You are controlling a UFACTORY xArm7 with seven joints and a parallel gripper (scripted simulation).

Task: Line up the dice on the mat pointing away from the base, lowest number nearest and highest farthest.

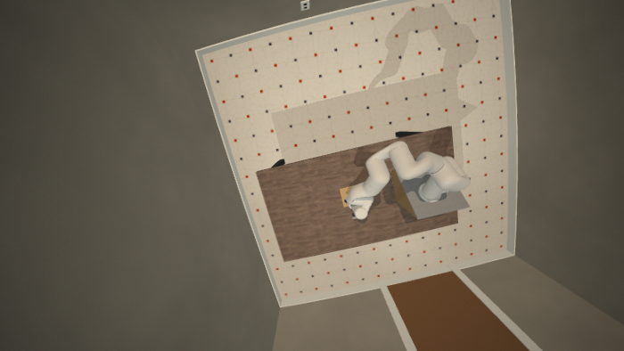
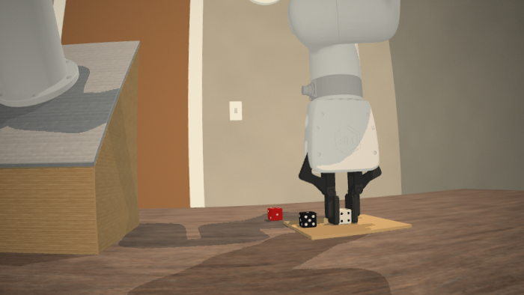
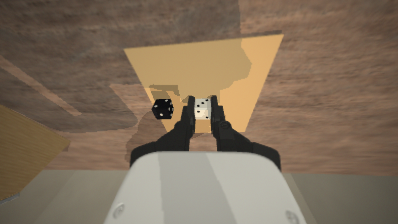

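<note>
Right now my hand is 2 cm above the tan mat. Round my hand: red die: 11 cm to the left, 8 cm behind, 2 cm below.
</note>
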